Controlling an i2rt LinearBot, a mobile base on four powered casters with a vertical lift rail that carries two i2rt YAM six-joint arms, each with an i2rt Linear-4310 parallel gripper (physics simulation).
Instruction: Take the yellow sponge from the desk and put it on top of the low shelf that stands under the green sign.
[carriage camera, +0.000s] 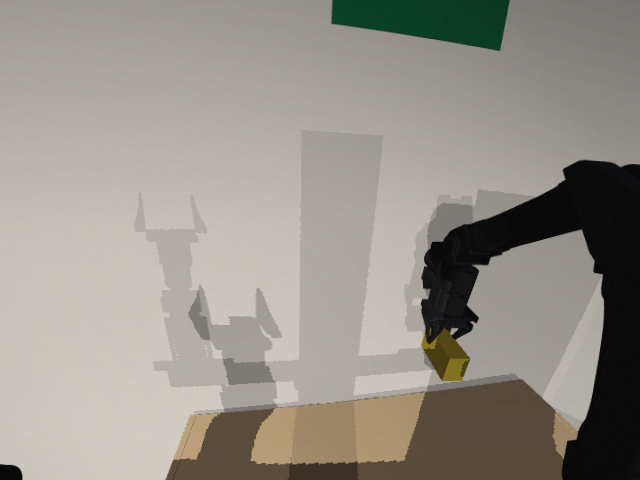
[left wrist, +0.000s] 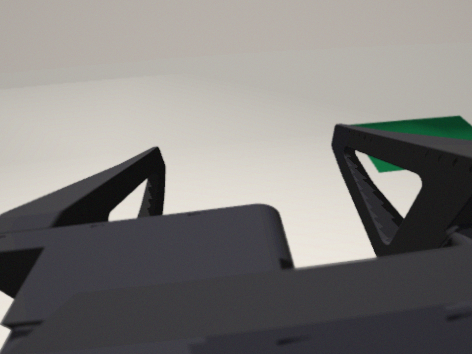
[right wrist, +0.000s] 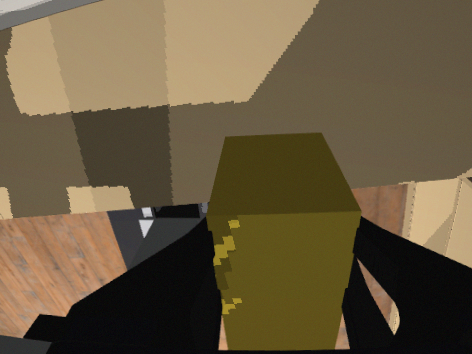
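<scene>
Yellow sponge, visible. Left gripper of mine, visible. My right gripper, visible, right wrist view too.
</scene>
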